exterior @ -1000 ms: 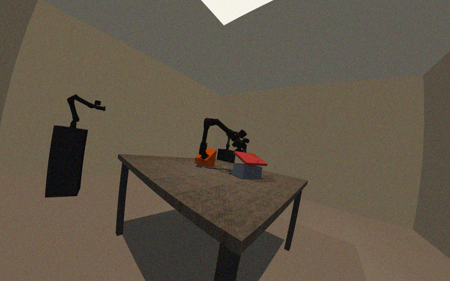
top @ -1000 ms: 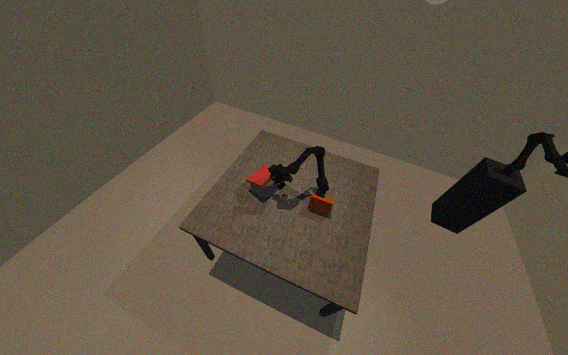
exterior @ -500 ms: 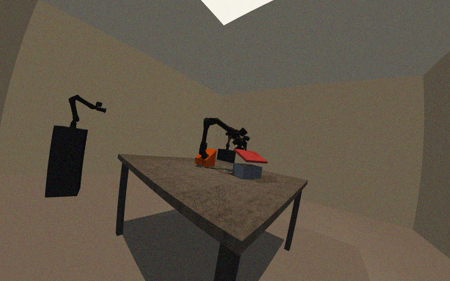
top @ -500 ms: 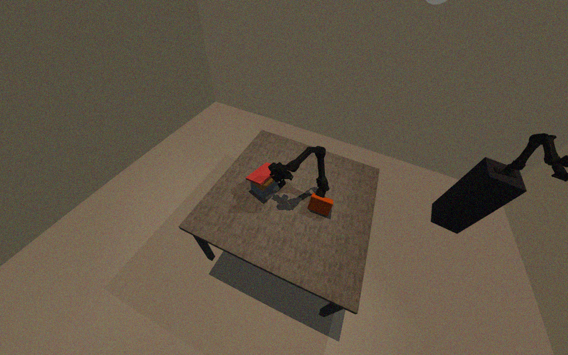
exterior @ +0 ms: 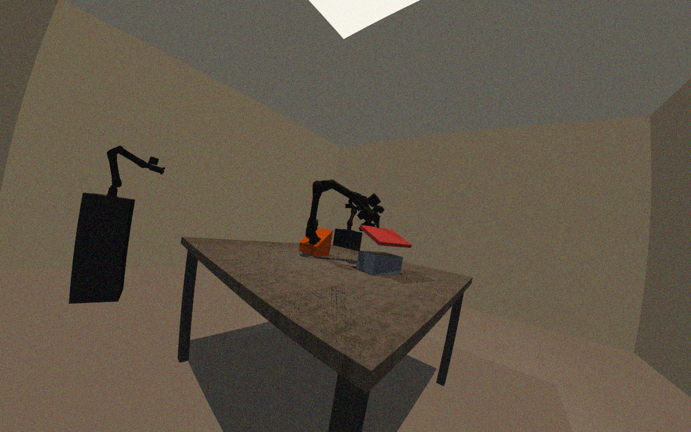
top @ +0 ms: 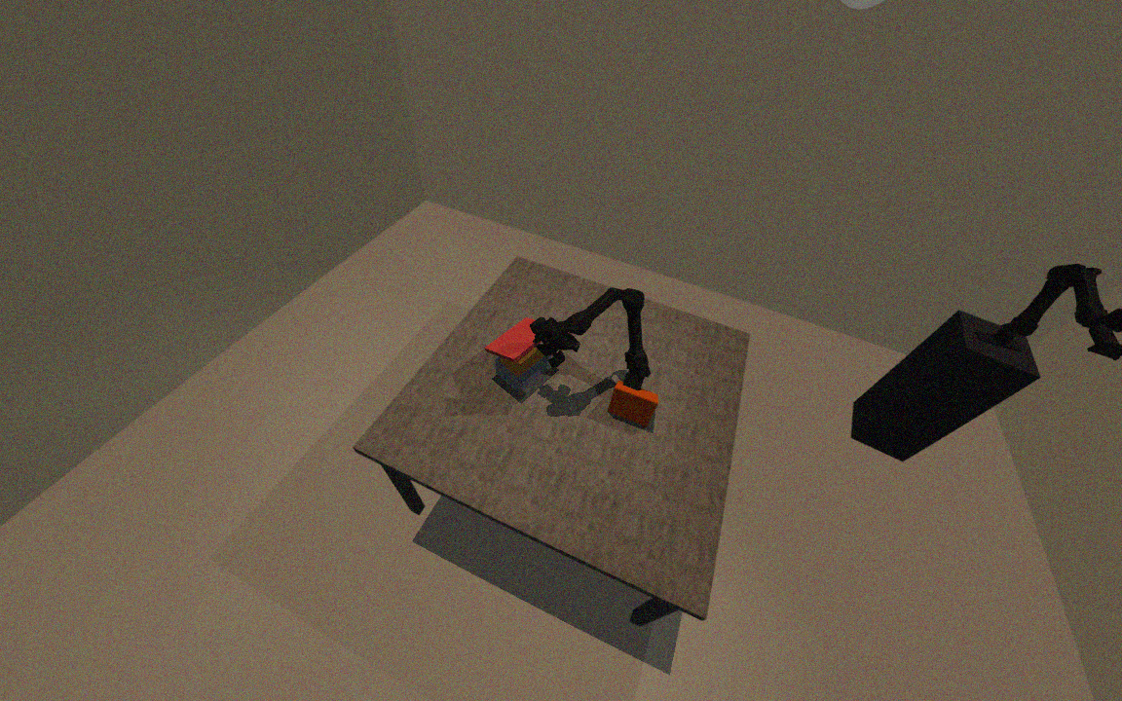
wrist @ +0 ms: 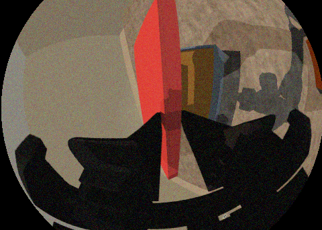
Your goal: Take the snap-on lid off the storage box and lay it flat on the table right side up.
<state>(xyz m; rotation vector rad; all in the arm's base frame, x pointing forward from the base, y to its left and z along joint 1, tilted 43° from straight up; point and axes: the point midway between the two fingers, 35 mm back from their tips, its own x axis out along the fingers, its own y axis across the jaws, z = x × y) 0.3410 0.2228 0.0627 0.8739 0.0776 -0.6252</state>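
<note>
Now: gripper tip 70 mm short of the lid, 30 mm above it and 10 mm to the left of it. Round my gripper tip: blue-grey storage box 170 mm below, 60 mm ahead, 10 mm to the right.
</note>
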